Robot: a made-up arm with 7 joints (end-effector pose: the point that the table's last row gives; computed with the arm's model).
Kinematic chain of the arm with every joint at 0, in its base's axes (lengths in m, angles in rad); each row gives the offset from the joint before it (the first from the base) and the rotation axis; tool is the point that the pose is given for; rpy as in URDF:
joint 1: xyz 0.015 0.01 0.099 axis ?
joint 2: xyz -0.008 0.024 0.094 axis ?
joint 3: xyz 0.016 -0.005 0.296 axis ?
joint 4: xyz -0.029 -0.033 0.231 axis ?
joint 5: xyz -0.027 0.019 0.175 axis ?
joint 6: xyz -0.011 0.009 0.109 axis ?
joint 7: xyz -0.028 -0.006 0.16 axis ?
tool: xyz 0 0.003 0.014 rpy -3.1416 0 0
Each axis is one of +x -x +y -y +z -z.
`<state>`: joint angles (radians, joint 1 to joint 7).
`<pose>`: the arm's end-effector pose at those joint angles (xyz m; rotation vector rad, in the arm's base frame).
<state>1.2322 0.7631 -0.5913 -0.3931 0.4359 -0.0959 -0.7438</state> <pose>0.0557 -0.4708 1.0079 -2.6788 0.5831 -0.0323</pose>
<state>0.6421 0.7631 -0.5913 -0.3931 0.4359 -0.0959 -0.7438</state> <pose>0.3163 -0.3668 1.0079 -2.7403 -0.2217 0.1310</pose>
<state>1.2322 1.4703 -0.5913 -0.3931 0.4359 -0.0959 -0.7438</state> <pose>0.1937 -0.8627 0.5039 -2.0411 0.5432 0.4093</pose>
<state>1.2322 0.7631 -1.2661 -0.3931 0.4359 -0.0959 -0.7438</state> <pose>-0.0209 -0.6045 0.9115 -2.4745 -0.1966 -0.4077</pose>
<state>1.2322 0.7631 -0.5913 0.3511 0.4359 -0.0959 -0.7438</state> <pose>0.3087 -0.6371 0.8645 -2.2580 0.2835 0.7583</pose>
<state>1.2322 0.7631 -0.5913 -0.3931 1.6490 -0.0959 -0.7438</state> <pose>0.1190 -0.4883 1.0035 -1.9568 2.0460 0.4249</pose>
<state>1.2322 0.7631 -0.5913 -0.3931 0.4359 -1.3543 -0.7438</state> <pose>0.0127 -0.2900 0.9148 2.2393 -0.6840 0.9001</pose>
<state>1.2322 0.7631 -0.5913 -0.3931 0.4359 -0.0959 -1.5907</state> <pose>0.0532 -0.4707 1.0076 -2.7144 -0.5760 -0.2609</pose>
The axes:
joint 1: -z
joint 2: +y
joint 3: -z
joint 4: +y
joint 5: -z
joint 6: +y
joint 7: -z

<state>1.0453 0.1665 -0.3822 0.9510 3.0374 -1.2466 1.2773</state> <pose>0.3337 -0.2624 0.7164 -0.5668 -0.5891 0.5588</pose>
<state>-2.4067 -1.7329 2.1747 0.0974 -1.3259 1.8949 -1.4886</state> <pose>0.6558 -0.4770 0.1977 1.2345 -2.0794 0.6050</pose>
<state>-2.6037 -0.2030 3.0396 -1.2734 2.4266 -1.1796 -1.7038</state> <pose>-0.1004 0.1417 0.9739 1.8043 -1.7783 0.2763</pose>
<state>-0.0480 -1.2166 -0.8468 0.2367 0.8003 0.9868 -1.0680</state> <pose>-0.7873 0.0192 0.6656 2.6491 1.4163 0.0018</pose>
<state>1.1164 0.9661 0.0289 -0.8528 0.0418 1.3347 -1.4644</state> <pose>0.2775 -0.5086 0.8422 -1.6958 -0.2259 0.3994</pose>
